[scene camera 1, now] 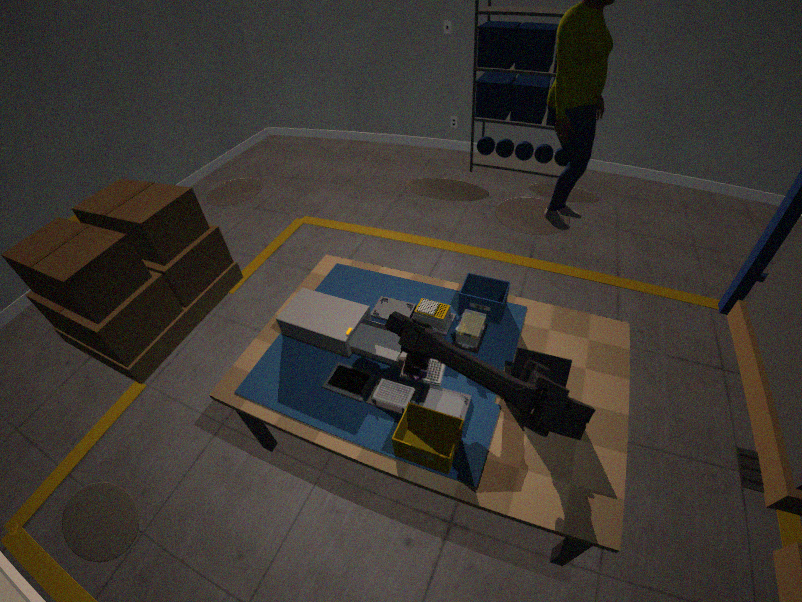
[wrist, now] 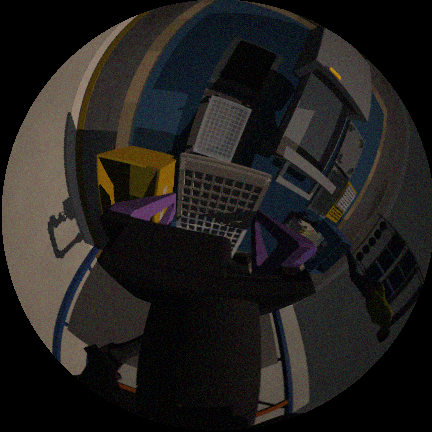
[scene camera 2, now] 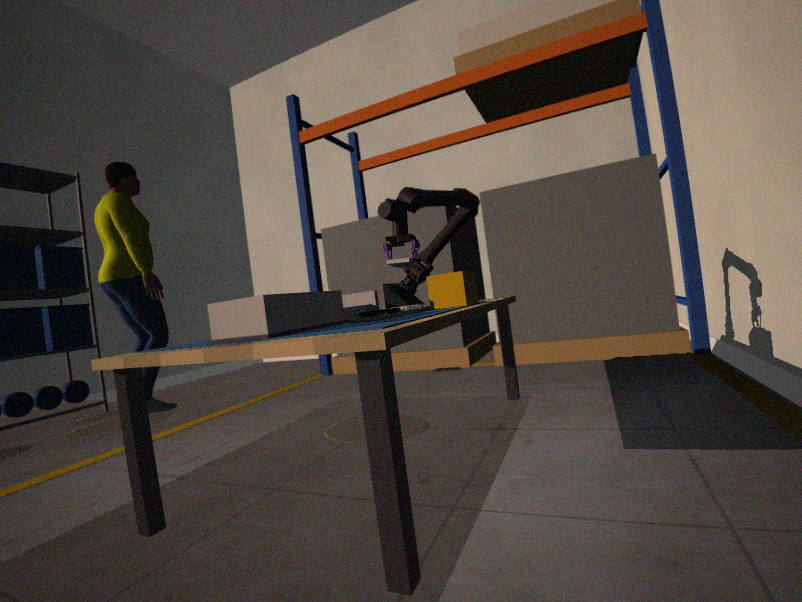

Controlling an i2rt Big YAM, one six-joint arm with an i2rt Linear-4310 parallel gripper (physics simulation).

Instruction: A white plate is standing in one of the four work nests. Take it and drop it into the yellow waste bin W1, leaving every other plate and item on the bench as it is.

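Places are measured from the arm's base along level axes (x down, y ahead, z right), in metres.
Where they show: gripper, fingertip midpoint: (scene camera 1: 417, 369) (wrist: 216, 204) (scene camera 2: 401, 263); arm's base, origin of the base link: (scene camera 2: 403, 293).
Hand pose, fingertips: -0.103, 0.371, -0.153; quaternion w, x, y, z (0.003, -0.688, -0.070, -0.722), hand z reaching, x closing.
Things, the pixels of their centre, and the offset from my fingertips, as dx, dy, dz.
- white gridded plate, body centre: (wrist: 212, 218) (scene camera 1: 423, 369) (scene camera 2: 403, 263) -0.004, -0.017, +0.001
- yellow waste bin W1, body centre: (wrist: 138, 192) (scene camera 1: 428, 438) (scene camera 2: 453, 290) +0.119, -0.082, -0.158
- white plate, body centre: (wrist: 221, 128) (scene camera 2: 402, 308) (scene camera 1: 393, 393) +0.160, +0.089, -0.016
- large grey box, body centre: (scene camera 2: 282, 314) (scene camera 1: 324, 320) +0.126, +0.465, +0.196
- grey tray, body centre: (wrist: 322, 121) (scene camera 2: 335, 308) (scene camera 1: 381, 339) +0.130, +0.207, +0.178
- black-topped item, body centre: (wrist: 249, 62) (scene camera 2: 380, 312) (scene camera 1: 348, 379) +0.160, +0.264, -0.010
- yellow-and-white rack, body centre: (wrist: 336, 198) (scene camera 1: 432, 313) +0.135, +0.065, +0.367
- pale plate, body centre: (wrist: 301, 236) (scene camera 1: 471, 328) +0.140, -0.102, +0.334
- blue bin, body centre: (scene camera 1: 483, 298) (wrist: 324, 248) +0.119, -0.118, +0.492
The white gridded plate (scene camera 1: 432, 371) (scene camera 2: 399, 261) (wrist: 222, 192) is held level between the purple fingers of my gripper (scene camera 2: 401, 254) (wrist: 216, 204), which is shut on it. It hangs above the bench, and the wrist view shows its open grid of wells. The yellow waste bin W1 (scene camera 1: 427, 443) (scene camera 2: 445, 290) (wrist: 140, 156) stands near the bench edge; its open top shows in scene camera 1. The held plate is beside the bin, not over its opening. Another white plate (scene camera 1: 393, 393) (wrist: 222, 127) sits in a nest close to the bin. The arm partly hides the held plate in scene camera 1.
A large grey box (scene camera 1: 323, 317) (scene camera 2: 236, 317) (wrist: 345, 55) adjoins a grey tray (scene camera 1: 372, 342). A black-topped item (scene camera 1: 349, 380) (wrist: 247, 65), a yellow-and-white rack (scene camera 1: 432, 307) (wrist: 342, 202), a pale plate (scene camera 1: 470, 325) and a blue bin (scene camera 1: 483, 296) (wrist: 332, 245) also stand on the bench.
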